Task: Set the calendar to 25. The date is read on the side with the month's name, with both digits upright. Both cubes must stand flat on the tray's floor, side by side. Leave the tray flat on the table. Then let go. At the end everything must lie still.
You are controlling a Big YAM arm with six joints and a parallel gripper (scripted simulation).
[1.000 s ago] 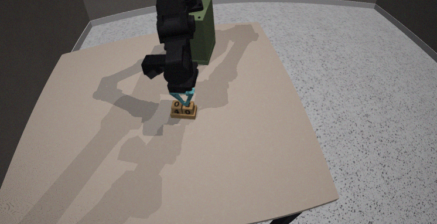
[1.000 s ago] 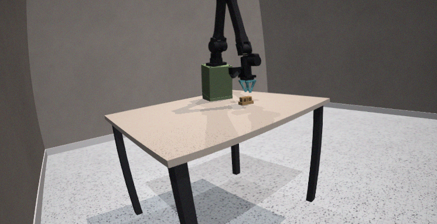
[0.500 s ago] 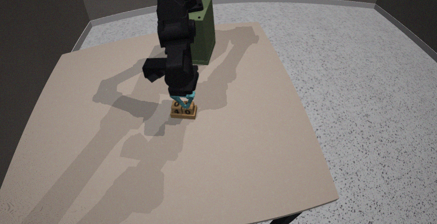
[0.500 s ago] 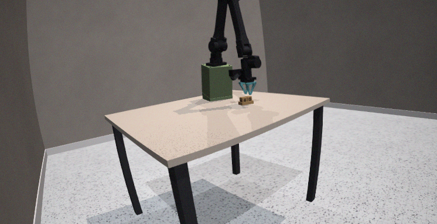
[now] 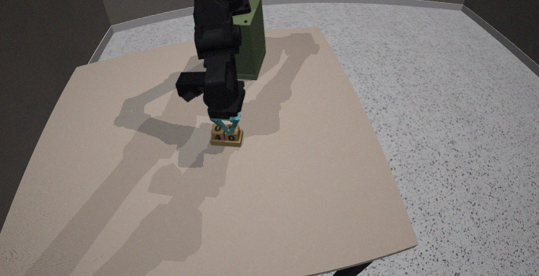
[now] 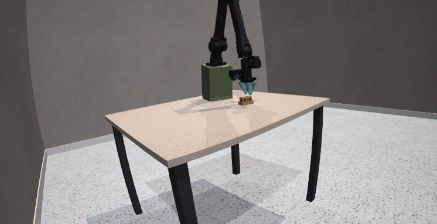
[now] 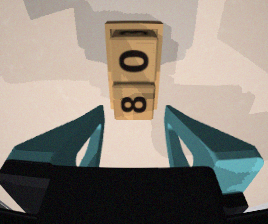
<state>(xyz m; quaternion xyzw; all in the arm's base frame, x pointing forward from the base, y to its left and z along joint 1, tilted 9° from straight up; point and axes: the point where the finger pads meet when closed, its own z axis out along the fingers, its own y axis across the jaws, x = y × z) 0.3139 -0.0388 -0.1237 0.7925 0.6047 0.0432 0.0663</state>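
My gripper is now 5 cm above the wooden tray, 2 cm to the left of it and 1 cm past it.
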